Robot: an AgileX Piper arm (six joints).
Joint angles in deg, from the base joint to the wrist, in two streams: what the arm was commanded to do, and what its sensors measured. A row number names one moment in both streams.
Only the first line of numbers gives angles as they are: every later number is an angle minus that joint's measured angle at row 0.
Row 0, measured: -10.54, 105.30, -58.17, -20.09, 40.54, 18.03
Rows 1 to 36, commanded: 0.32, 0.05, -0.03, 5.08, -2.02, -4.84; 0.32, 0.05, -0.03, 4.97, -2.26, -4.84; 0.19, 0.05, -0.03, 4.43, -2.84, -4.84; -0.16, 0.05, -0.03, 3.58, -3.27, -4.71; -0.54, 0.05, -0.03, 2.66, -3.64, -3.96; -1.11, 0.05, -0.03, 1.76, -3.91, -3.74; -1.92, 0.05, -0.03, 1.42, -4.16, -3.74; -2.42, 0.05, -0.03, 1.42, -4.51, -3.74; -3.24, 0.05, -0.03, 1.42, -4.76, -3.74; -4.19, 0.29, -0.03, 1.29, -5.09, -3.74; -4.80, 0.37, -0.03, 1.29, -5.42, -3.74; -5.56, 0.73, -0.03, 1.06, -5.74, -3.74; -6.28, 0.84, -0.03, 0.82, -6.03, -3.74; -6.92, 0.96, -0.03, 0.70, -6.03, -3.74; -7.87, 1.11, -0.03, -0.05, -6.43, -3.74; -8.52, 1.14, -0.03, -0.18, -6.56, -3.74; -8.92, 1.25, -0.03, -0.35, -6.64, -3.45; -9.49, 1.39, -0.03, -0.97, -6.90, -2.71; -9.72, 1.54, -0.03, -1.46, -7.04, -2.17; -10.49, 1.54, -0.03, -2.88, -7.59, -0.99; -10.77, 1.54, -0.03, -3.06, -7.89, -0.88; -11.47, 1.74, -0.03, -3.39, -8.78, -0.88; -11.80, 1.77, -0.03, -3.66, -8.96, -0.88; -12.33, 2.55, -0.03, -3.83, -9.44, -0.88; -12.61, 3.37, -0.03, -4.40, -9.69, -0.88; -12.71, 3.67, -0.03, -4.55, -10.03, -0.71; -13.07, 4.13, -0.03, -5.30, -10.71, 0.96; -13.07, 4.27, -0.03, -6.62, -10.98, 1.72; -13.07, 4.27, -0.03, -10.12, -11.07, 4.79; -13.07, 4.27, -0.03, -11.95, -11.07, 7.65; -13.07, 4.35, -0.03, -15.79, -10.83, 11.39; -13.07, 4.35, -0.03, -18.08, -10.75, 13.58; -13.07, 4.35, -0.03, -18.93, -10.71, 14.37; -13.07, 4.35, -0.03, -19.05, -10.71, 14.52; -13.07, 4.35, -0.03, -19.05, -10.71, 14.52; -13.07, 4.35, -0.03, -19.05, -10.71, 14.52
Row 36, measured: -12.25, 4.14, -0.02, -14.86, -11.98, 12.54
